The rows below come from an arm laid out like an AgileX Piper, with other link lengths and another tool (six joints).
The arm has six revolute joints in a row. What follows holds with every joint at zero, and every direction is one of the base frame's. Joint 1 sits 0.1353 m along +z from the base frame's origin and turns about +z. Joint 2 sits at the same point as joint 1 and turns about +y. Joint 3 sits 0.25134 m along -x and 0.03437 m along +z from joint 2 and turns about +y. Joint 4 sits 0.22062 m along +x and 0.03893 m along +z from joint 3 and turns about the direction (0.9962, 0, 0.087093). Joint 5 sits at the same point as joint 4 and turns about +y. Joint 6 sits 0.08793 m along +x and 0.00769 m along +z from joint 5 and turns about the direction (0.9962, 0, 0.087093). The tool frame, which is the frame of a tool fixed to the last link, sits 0.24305 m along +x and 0.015 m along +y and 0.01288 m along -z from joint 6; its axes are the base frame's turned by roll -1.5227, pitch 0.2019 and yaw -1.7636 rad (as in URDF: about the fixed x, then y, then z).
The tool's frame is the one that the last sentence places.
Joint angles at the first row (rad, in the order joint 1, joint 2, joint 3, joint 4, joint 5, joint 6):
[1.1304 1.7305 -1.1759 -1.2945 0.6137 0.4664]
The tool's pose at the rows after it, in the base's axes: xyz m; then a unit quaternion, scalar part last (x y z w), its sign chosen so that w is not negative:
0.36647 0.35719 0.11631 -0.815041 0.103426 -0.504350 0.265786
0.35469 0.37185 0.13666 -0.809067 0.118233 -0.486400 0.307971
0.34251 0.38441 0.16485 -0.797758 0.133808 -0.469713 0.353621
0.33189 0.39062 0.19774 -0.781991 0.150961 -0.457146 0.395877
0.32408 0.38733 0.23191 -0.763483 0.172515 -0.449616 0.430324
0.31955 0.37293 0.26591 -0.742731 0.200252 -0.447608 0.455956
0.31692 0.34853 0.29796 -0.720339 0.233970 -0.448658 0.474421
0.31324 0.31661 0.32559 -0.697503 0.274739 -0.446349 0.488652
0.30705 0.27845 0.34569 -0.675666 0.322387 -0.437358 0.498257
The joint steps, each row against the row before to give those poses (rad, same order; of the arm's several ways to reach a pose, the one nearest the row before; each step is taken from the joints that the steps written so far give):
[0.0008 -0.0402 0.0009 0.0341 -0.0423 0.0038]
[0.0007 -0.0555 0.0000 0.0425 -0.0499 0.0018]
[0.0006 -0.0670 0.0001 0.0435 -0.0466 0.0006]
[0.0007 -0.0736 0.0000 0.0406 -0.0309 0.0004]
[0.0009 -0.0795 0.0006 0.0394 -0.0056 0.0002]
[0.0007 -0.0879 0.0013 0.0368 0.0245 0.0002]
[0.0005 -0.0964 0.0015 0.0349 0.0500 0.0003]
[0.0003 -0.1048 0.0014 0.0424 0.0693 0.0002]
[0.0002 -0.1129 0.0015 0.0531 0.0887 0.0003]

